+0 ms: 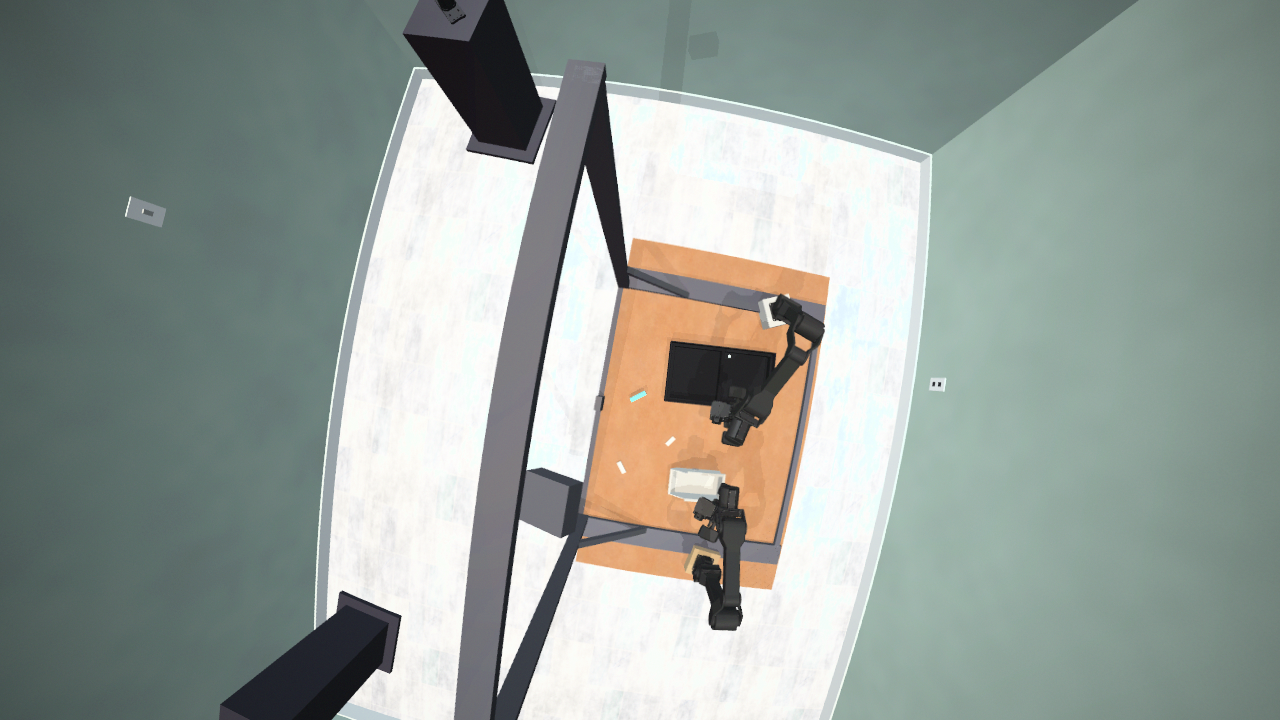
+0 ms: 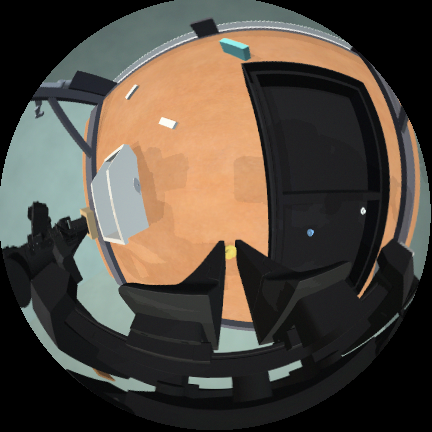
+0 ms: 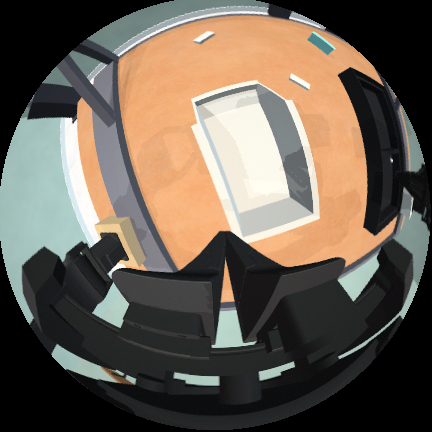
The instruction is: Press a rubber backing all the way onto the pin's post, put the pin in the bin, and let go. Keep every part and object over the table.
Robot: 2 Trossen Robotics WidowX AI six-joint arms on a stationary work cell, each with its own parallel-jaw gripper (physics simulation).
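Frame: origin at the left arm's base, x left, y back, z up, level; metres.
Seen in the pictures: left gripper, fingertip midpoint: (image 2: 229, 244); right gripper, fingertip midpoint: (image 2: 86, 229) (image 3: 223, 235); left arm's base, link origin: (image 1: 779, 310); right arm's base, link origin: (image 1: 703, 564) (image 2: 84, 223) (image 3: 113, 245).
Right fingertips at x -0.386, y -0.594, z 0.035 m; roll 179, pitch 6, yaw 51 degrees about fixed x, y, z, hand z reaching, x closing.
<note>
Pixels of each thing's middle, then the offset from my right fingertips to it.
- small yellow piece, body centre: (image 2: 228, 252) dx +0.112, dy +0.276, dz -0.006 m
- white bin, body centre: (image 3: 252, 149) (image 2: 115, 193) (image 1: 696, 484) dx -0.035, dy +0.068, dz -0.075 m
- small blue piece, body centre: (image 2: 310, 231) dx +0.175, dy +0.363, dz -0.102 m
- small white piece, body centre: (image 2: 363, 210) (image 1: 729, 356) dx +0.189, dy +0.479, dz -0.103 m
- black tray, body centre: (image 2: 338, 195) (image 1: 720, 376) dx +0.136, dy +0.417, dz -0.086 m
- teal block, body centre: (image 2: 234, 48) (image 1: 638, 396) dx -0.161, dy +0.418, dz -0.094 m
My left gripper (image 1: 733, 414) (image 2: 229, 244) is shut on a small yellow piece (image 2: 230, 251), held between the fingertips beside the black tray. Whether it is a pin or a backing, and whether anything is fitted to it, I cannot tell. My right gripper (image 1: 717, 514) (image 3: 223, 235) is shut with nothing between its fingers, near one end of the white bin (image 1: 684, 497) (image 2: 125, 200) (image 3: 275, 130). A small blue piece (image 2: 310, 232) and a small white piece (image 1: 729, 356) (image 2: 363, 211) lie apart in one compartment of the black tray (image 1: 693, 371) (image 2: 320, 140).
A teal block (image 1: 638, 394) (image 2: 235, 49) (image 3: 321, 43) lies on the table beyond the tray. Two small white blocks (image 1: 670, 440) (image 1: 621, 466) (image 2: 168, 123) (image 2: 132, 92) lie beyond the bin. Grey frame rails run along the table edges. Both arms stand close to the bin and tray.
</note>
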